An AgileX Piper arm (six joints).
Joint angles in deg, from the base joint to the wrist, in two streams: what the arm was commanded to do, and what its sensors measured. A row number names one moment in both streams.
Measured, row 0:
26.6 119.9 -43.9 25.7 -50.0 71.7
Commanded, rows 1 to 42:
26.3 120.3 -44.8 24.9 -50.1 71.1
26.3 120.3 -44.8 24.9 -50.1 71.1
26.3 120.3 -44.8 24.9 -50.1 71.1
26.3 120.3 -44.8 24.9 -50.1 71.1
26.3 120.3 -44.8 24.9 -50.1 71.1
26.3 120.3 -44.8 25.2 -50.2 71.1
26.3 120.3 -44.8 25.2 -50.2 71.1
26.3 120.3 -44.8 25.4 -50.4 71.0
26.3 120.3 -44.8 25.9 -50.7 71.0
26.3 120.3 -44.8 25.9 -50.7 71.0
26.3 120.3 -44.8 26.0 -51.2 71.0
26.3 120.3 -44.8 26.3 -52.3 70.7
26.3 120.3 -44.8 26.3 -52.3 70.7
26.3 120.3 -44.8 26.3 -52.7 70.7
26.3 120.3 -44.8 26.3 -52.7 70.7
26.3 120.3 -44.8 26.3 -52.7 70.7
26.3 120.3 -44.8 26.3 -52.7 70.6
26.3 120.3 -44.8 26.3 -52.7 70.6
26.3 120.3 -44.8 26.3 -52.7 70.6
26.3 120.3 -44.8 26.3 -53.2 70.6
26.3 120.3 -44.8 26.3 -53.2 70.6
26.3 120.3 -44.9 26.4 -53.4 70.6
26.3 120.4 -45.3 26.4 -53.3 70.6
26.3 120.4 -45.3 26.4 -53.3 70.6
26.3 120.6 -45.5 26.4 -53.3 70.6
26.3 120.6 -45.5 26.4 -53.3 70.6
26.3 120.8 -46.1 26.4 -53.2 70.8
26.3 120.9 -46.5 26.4 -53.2 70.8
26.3 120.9 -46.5 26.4 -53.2 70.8
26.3 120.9 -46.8 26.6 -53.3 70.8
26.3 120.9 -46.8 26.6 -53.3 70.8
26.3 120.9 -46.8 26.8 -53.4 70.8
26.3 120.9 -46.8 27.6 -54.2 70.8
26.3 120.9 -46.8 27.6 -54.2 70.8
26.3 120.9 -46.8 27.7 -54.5 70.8
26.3 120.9 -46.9 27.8 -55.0 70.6
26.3 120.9 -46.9 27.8 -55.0 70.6
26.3 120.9 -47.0 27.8 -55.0 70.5
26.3 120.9 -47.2 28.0 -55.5 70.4
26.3 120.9 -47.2 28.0 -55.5 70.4
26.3 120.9 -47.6 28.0 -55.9 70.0
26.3 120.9 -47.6 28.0 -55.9 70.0
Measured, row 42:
26.6 121.4 -45.6 28.2 -50.6 71.5
